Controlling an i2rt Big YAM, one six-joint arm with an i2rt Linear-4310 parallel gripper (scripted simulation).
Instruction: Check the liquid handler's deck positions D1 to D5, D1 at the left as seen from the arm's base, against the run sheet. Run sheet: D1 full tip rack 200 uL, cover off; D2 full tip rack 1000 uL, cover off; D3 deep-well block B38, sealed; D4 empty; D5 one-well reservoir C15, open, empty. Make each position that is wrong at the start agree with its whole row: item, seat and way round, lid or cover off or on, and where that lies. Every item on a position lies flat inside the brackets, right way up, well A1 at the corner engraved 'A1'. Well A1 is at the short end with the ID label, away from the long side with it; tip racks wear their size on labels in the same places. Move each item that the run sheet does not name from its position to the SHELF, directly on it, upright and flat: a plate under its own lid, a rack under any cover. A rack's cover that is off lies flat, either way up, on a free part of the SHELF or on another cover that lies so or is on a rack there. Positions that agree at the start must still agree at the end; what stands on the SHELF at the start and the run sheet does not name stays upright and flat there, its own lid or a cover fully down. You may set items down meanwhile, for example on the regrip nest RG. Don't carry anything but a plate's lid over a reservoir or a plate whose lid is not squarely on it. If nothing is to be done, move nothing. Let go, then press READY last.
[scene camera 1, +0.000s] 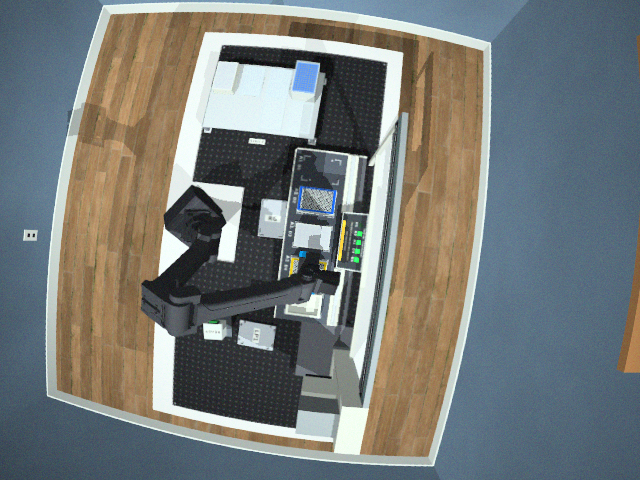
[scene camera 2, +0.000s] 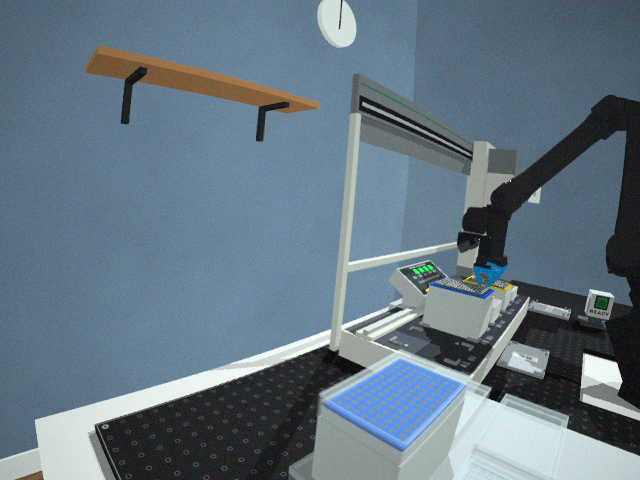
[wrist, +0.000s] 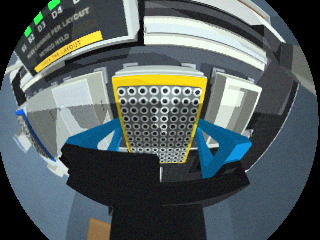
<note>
I see my gripper (scene camera 2: 486, 290), a yellow-topped tip rack (wrist: 159, 106), a blue-topped tip rack (scene camera 2: 460, 308), a clear cover (scene camera 2: 393, 407), a white reservoir (wrist: 236, 108) and a white deep-well block (scene camera 1: 306, 235).
The blue-topped tip rack is seen too in scene camera 1 (scene camera 1: 317, 201). The white deep-well block is seen too in the wrist view (wrist: 83, 102). My gripper also shows in the wrist view (wrist: 158, 121).
</note>
